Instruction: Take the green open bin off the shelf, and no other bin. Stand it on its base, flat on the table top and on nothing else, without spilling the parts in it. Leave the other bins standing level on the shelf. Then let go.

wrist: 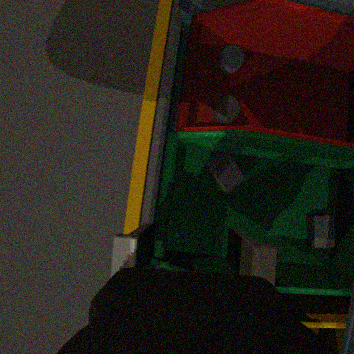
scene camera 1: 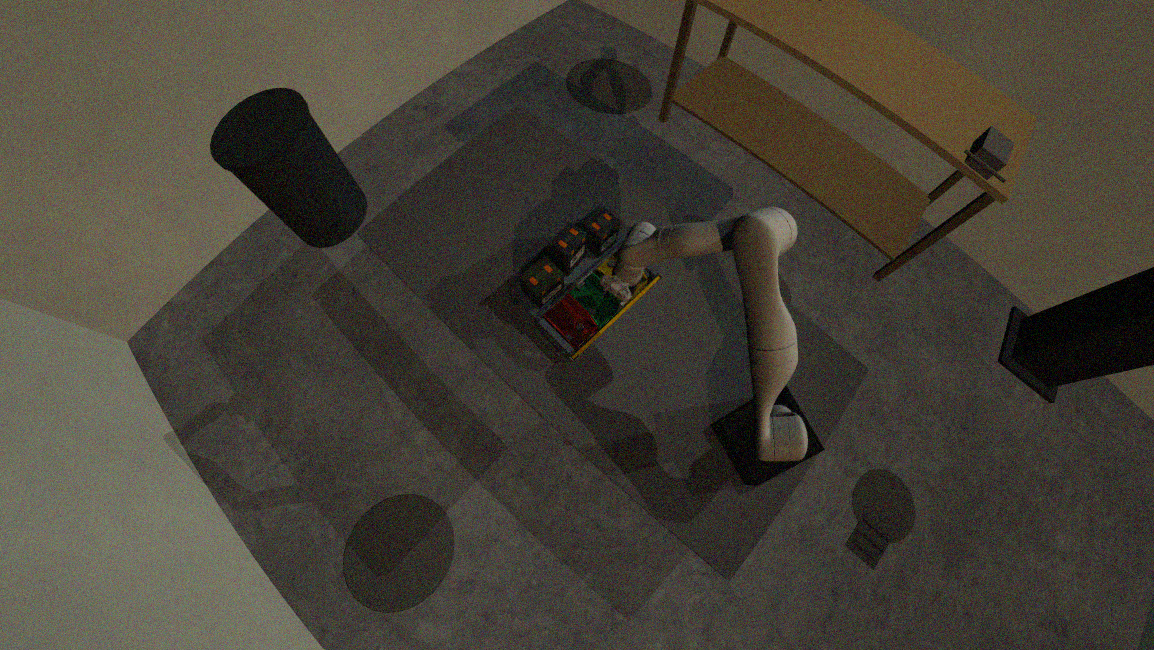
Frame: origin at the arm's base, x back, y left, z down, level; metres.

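Where they show: gripper, fingertip midpoint: point(wrist: 190, 241) point(scene camera 1: 612, 302).
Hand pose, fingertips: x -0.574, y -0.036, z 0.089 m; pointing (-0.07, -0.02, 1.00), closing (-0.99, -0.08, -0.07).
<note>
After its pixels a point has its place.
The green bin point(scene camera 1: 595, 298) @[y -0.036, x -0.633, z 0.144 m] point(wrist: 200, 230) @[y -0.037, x -0.588, z 0.145 m] sits on the shelf beside the red bin, with small grey parts in it. The shelf has a yellow front strip point(scene camera 1: 613, 319) @[y 0.007, x -0.539, z 0.088 m] point(wrist: 142, 150) @[y 0.028, x -0.542, z 0.089 m]. My gripper point(scene camera 1: 619, 289) @[y -0.036, x -0.574, z 0.089 m] point(wrist: 190, 241) @[y -0.036, x -0.574, z 0.089 m] is open and empty at the front of the green bin. In the wrist view, one finger is at the yellow strip, on the outer side, and the other is over the inside of the bin. The bin's front wall lies between them. Whether the fingers touch anything is hidden. The dark gripper body hides the near part of the bin.
The red bin point(scene camera 1: 570, 321) @[y 0.073, x -0.648, z 0.145 m] point(wrist: 300, 100) @[y 0.085, x -0.687, z 0.145 m] holds round grey parts. A yellow bin point(scene camera 1: 609, 265) point(wrist: 327, 325) shows partly on the green bin's other side. Dark boxes with orange marks point(scene camera 1: 542, 278) @[y 0.076, x -0.743, z -0.044 m] point(scene camera 1: 569, 245) @[y -0.035, x -0.736, z -0.078 m] point(scene camera 1: 600, 230) @[y -0.132, x -0.701, z -0.068 m] stand behind the bins. The grey table top point(scene camera 1: 666, 347) @[y -0.043, x -0.364, z 0.153 m] point(wrist: 60, 175) @[y 0.014, x -0.459, z 0.154 m] lies in front.
</note>
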